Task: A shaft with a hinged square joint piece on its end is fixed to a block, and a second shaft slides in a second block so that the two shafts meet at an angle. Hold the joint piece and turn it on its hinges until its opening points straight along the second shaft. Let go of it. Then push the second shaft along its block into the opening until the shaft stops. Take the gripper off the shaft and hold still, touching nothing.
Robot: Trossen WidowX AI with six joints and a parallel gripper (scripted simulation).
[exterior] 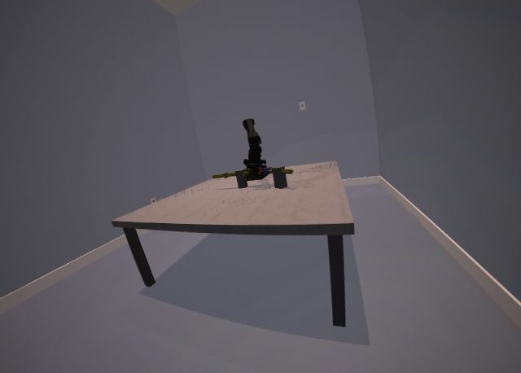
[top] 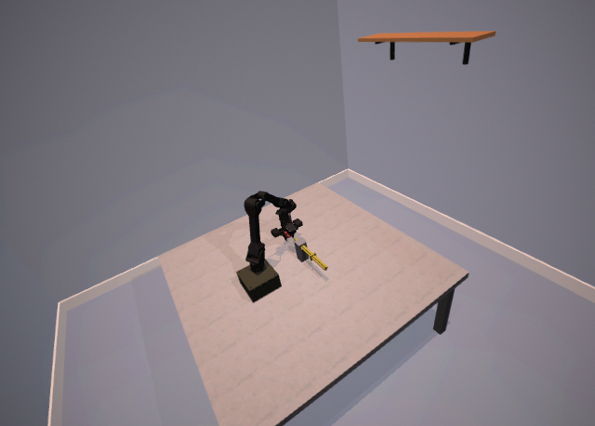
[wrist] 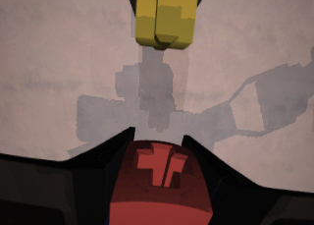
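The red joint piece is 1 cm ahead of my gripper tip, 2 cm to the left of it and 4 cm above it.
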